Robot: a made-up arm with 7 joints.
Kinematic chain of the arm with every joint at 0, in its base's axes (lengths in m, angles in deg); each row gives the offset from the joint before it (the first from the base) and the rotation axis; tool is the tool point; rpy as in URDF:
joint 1: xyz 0 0 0 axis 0.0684 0.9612 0.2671
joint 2: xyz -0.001 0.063 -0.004 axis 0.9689 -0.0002 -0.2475
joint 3: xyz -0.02 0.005 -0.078 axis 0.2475 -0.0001 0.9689
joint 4: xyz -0.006 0 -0.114 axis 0.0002 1 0
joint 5: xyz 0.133 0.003 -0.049 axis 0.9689 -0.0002 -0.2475
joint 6: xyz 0.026 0 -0.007 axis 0.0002 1 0
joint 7: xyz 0.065 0 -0.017 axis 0.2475 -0.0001 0.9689
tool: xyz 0 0 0 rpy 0 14.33 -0.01
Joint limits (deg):
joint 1: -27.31..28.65
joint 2: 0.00..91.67
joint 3: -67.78..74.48
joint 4: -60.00..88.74
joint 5: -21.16..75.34
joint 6: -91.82..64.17
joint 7: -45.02..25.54
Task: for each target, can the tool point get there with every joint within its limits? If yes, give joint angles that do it. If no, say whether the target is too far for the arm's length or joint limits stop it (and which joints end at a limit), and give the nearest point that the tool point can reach.
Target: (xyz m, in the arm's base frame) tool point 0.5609 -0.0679 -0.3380
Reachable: no: too far | nearest point 0.2895 0.0006 -0.2550 | short by 0.292 m
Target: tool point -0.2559 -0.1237 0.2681
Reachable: no: joint limits stop it (at a limit: joint 1, joint 2, joint 3, joint 4, joint 5) | nearest point -0.0250 0.0769 0.1578 | short by 0.325 m
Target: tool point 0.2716 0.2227 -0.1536
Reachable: yes | joints -21.03 20.66 24.42 4.71 38.77 0.54 -30.19
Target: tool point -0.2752 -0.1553 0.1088
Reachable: no: joint limits stop it (at a limit: joint 1, joint 3, joint 4, joint 5, joint 6) | nearest point -0.0522 -0.0478 -0.0403 | short by 0.289 m
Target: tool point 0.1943 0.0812 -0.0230
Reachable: yes | joints -12.95 34.32 2.80 -48.55 33.30 0.85 7.52
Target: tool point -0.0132 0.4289 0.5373
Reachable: no: too far | nearest point 0.0356 0.3272 0.2502 | short by 0.308 m
